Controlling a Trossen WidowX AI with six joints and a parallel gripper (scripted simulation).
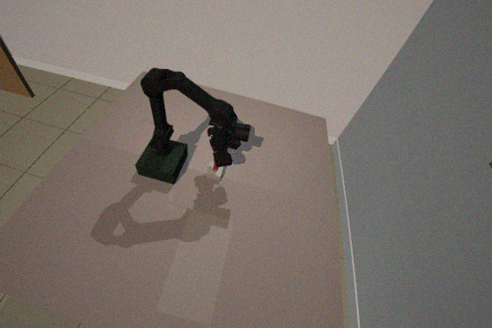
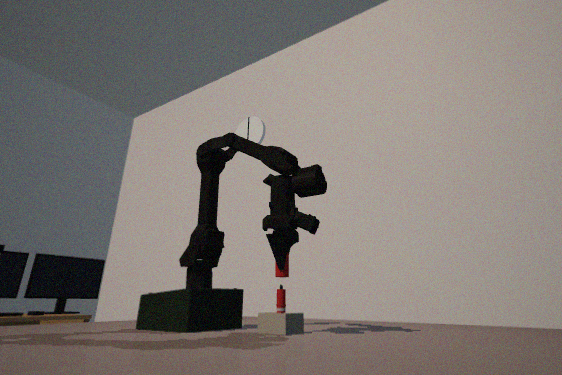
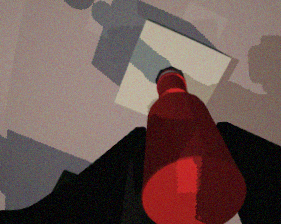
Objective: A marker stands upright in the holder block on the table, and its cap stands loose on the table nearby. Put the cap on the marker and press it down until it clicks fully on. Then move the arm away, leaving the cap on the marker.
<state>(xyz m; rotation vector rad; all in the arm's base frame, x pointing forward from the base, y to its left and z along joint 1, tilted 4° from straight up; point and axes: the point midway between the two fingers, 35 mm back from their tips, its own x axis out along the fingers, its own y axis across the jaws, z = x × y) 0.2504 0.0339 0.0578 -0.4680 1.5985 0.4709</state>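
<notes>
The red marker lies 5 cm below my gripper tip. From my gripper tip the other things lie so: red cap 1 cm above; pale holder block 10 cm below.
</notes>
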